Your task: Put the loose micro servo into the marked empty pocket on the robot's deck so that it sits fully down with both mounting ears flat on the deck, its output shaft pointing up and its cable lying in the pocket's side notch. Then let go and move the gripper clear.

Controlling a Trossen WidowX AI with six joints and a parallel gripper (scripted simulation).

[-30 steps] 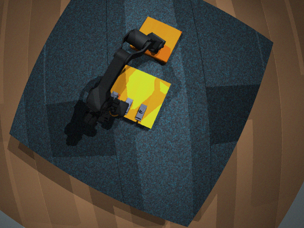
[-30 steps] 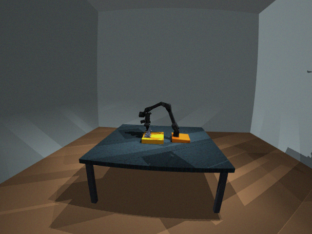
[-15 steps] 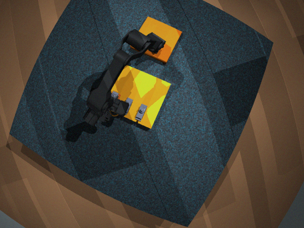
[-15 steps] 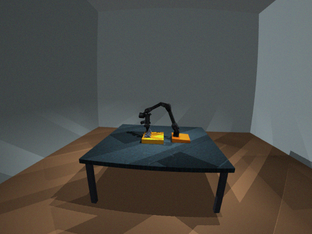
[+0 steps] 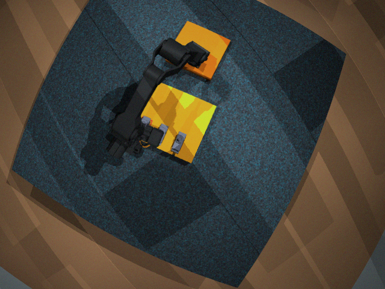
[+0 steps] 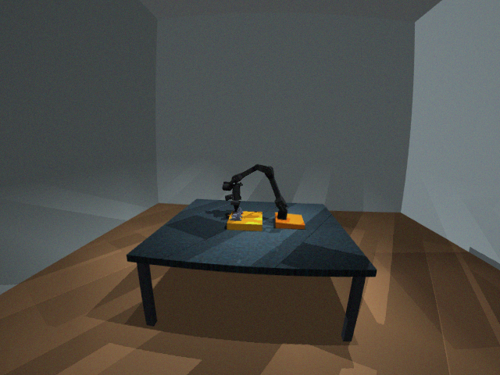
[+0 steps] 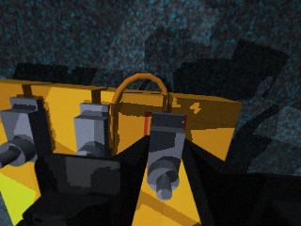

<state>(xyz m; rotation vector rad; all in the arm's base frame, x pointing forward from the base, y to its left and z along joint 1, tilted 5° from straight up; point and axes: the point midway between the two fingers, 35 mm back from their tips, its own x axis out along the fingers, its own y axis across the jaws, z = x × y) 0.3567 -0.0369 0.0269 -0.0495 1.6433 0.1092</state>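
My gripper tip is 130 mm past the robot deck, 60 mm to the right of it and 40 mm above it.
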